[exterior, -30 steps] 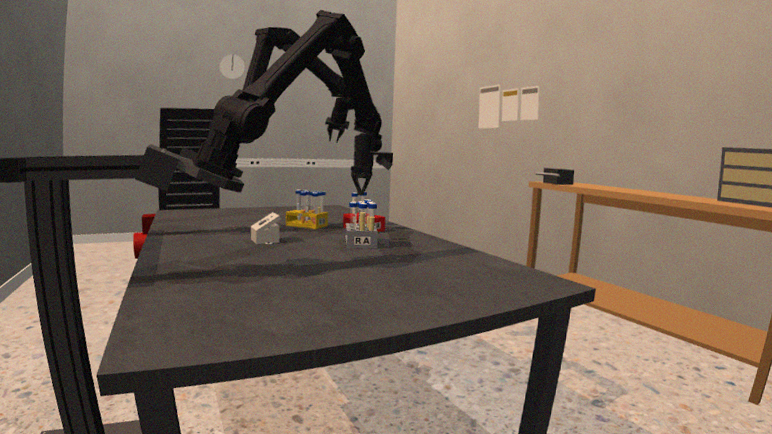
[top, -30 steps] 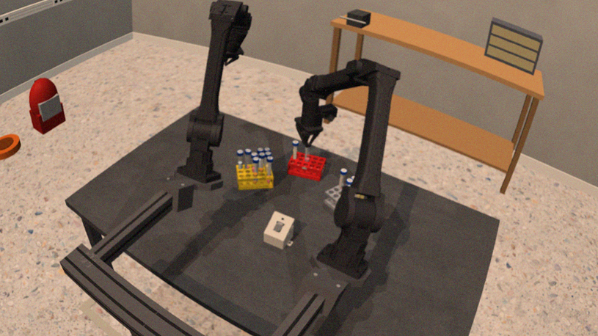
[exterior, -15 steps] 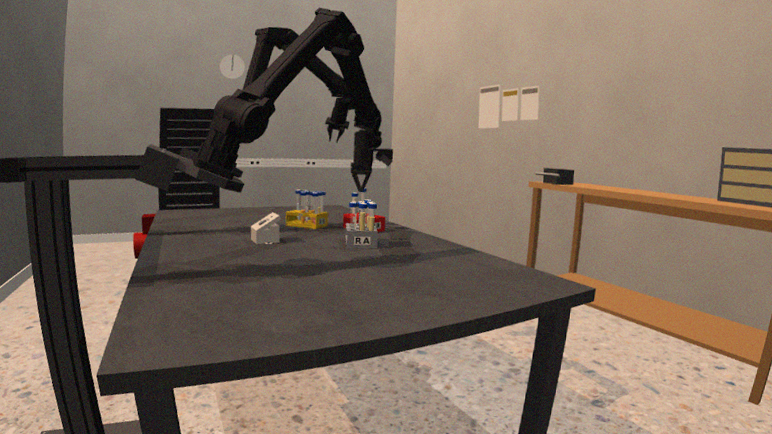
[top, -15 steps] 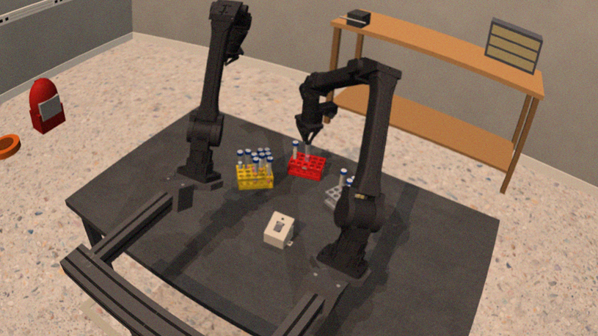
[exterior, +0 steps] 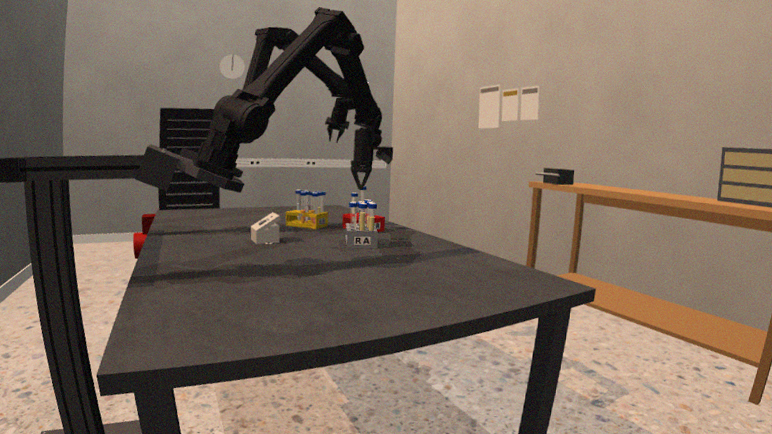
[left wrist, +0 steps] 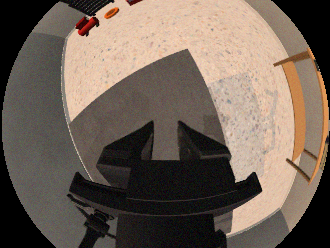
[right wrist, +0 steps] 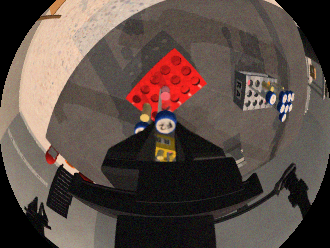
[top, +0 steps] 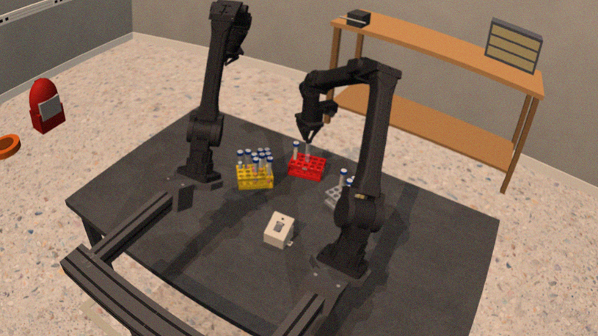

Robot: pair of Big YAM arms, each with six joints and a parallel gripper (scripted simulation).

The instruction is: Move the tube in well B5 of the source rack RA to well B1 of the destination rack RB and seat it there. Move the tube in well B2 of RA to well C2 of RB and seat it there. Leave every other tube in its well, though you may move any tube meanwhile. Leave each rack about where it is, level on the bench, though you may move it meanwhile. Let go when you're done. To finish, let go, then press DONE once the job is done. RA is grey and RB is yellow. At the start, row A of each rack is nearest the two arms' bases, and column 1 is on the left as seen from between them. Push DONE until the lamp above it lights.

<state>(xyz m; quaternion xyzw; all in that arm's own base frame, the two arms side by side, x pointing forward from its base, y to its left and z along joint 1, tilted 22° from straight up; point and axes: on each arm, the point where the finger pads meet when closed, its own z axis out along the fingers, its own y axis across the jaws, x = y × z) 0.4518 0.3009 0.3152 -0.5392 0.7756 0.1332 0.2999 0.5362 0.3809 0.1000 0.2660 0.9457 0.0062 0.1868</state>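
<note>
My right gripper is now 10 mm short of the red rack, 10 mm to the left of it and 120 mm above it.
</note>
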